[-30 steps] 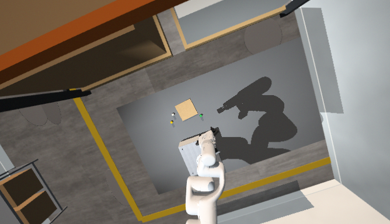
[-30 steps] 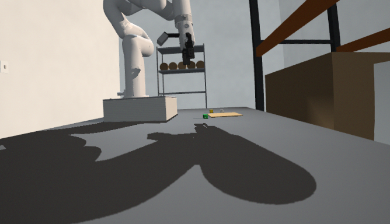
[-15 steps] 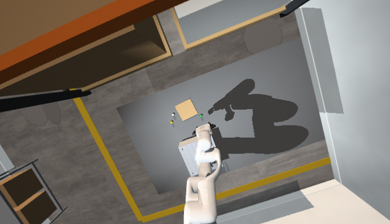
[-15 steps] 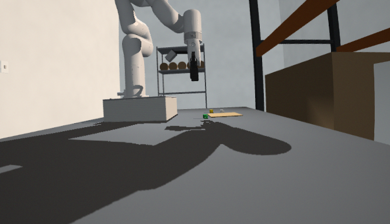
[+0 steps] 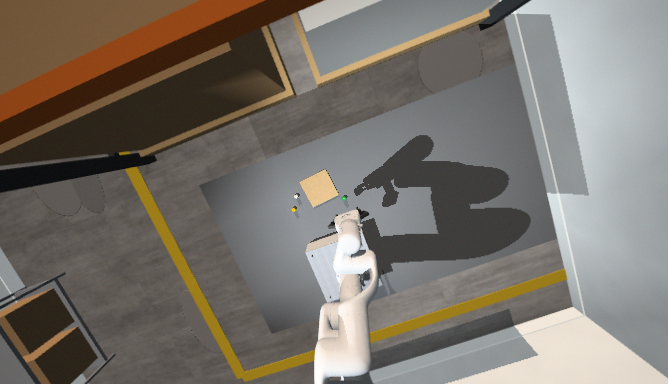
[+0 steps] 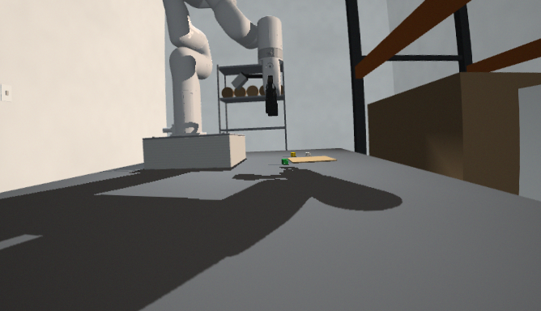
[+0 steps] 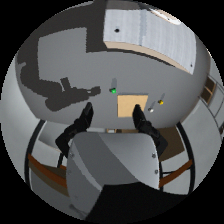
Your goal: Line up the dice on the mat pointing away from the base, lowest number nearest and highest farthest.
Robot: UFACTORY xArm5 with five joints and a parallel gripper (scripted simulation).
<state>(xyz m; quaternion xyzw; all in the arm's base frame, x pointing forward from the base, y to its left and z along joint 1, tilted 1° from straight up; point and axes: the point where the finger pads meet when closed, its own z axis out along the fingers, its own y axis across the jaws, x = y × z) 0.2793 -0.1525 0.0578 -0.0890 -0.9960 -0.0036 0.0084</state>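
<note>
My hand is 150 mm above the green die and 30 mm short of it. The rest, counted from my hand: yellow die: 230 mm to the left, 150 mm below, 110 mm ahead; white die: 190 mm to the left, 160 mm ahead, 150 mm below; tan mat: 160 mm below, 130 mm ahead, 70 mm to the left.
</note>
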